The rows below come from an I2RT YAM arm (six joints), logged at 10 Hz.
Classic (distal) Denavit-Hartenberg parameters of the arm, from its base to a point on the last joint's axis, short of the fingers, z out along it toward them. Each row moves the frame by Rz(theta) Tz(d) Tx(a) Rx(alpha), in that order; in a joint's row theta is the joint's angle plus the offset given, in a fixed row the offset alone. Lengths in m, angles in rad.
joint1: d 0.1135, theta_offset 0, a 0.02, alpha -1.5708
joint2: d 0, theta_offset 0, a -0.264, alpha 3.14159
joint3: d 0, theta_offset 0.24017, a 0.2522, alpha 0
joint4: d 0, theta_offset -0.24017, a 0.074, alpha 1.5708
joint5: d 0, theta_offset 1.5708, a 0, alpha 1.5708
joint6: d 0.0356, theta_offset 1.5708, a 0, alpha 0
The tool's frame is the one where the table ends.
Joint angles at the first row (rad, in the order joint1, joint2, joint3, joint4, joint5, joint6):
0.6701 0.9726 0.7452 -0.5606 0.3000 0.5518
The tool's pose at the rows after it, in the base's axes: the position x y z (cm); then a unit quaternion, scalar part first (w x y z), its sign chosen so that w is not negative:
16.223, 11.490, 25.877, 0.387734, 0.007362, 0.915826, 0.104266
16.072, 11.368, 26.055, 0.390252, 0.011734, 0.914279, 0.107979
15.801, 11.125, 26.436, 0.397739, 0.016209, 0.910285, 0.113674
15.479, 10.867, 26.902, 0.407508, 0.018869, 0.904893, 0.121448
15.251, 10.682, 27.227, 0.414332, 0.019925, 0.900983, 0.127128
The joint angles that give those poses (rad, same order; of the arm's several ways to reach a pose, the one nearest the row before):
0.6693 0.9676 0.7452 -0.5663 0.3008 0.5606
0.6693 0.9562 0.7452 -0.5698 0.3012 0.5686
0.6685 0.9333 0.7452 -0.5724 0.3035 0.5732
0.6685 0.9062 0.7452 -0.5720 0.3042 0.5739
0.6682 0.8871 0.7452 -0.5712 0.3035 0.5728

